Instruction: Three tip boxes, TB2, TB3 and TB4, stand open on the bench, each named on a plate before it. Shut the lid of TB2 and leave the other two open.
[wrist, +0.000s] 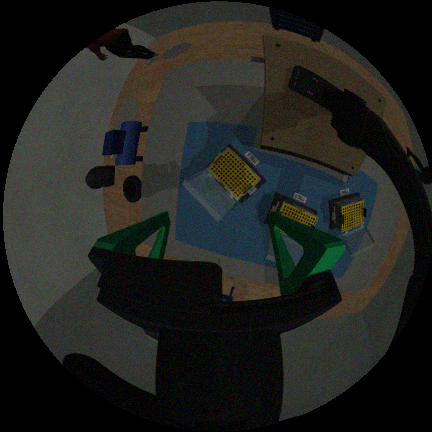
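Seen in the pictures: gripper, between the fingertips: (218, 216); arm's base, origin of its link: (333, 99).
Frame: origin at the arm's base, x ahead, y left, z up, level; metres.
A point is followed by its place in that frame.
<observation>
Three tip boxes with yellow tip racks stand on a blue mat (200, 230) @[x 0.500, y -0.185, z -0.193 m]. The left box (234, 173) @[x 0.267, y -0.143, z -0.135 m] is open, its clear lid (212, 195) @[x 0.336, y -0.168, z -0.098 m] laid back to the lower left. The middle box (298, 214) @[x 0.289, y 0.063, z -0.136 m] is partly hidden behind a green finger; its clear lid (292, 250) @[x 0.380, y 0.093, z -0.103 m] shows below it. The right box (349, 214) @[x 0.201, y 0.239, z -0.136 m] is open, its clear lid (361, 241) @[x 0.243, y 0.315, z -0.083 m] laid back below it. Name plates (252, 158) @[x 0.207, y -0.119, z -0.191 m] (300, 197) @[x 0.247, y 0.065, z -0.191 m] (344, 191) @[x 0.141, y 0.215, z -0.191 m] stand by the boxes, too small to read. My gripper (218, 216) @[x 0.285, y -0.108, z 0.125 m] is open and empty, high above the mat's lower part.
A brown board (315, 120) @[x 0.061, y -0.016, z -0.052 m] carries the black arm base (312, 84) @[x 0.011, y -0.055, z 0.016 m] at the upper right, with the black arm (400, 165) curving down the right side. A blue cylindrical object (131, 142) and black round objects (132, 188) are at the left edge of the wooden table (122, 215).
</observation>
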